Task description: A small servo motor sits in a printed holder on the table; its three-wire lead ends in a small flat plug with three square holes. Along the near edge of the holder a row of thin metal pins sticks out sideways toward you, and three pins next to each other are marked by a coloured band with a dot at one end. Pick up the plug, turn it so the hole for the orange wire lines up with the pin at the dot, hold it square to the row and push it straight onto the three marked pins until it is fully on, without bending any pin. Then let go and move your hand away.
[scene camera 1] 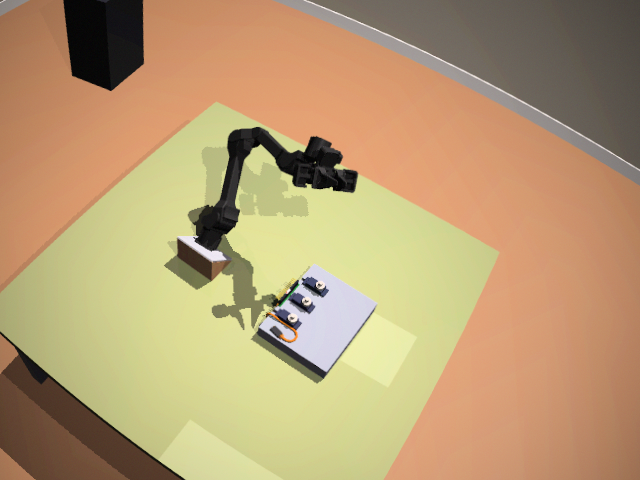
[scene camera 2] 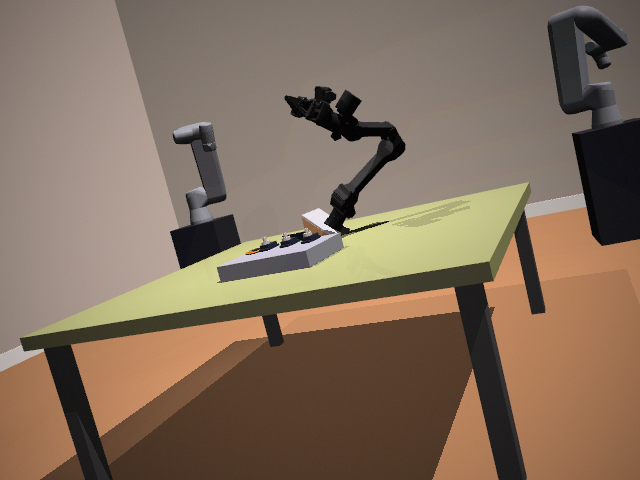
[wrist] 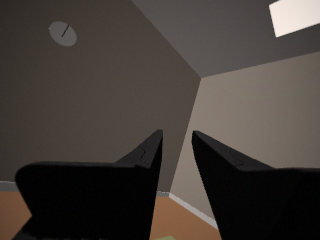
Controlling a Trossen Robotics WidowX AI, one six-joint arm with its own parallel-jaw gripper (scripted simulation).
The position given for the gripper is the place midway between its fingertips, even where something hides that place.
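Note:
Scene camera 1 shows the gripper [scene camera 1: 341,184] and a grey holder [scene camera 1: 324,335]. In scene camera 2, the gripper [scene camera 2: 286,97] and the holder [scene camera 2: 300,256] are both visible. The wrist view shows the gripper [wrist: 177,135].

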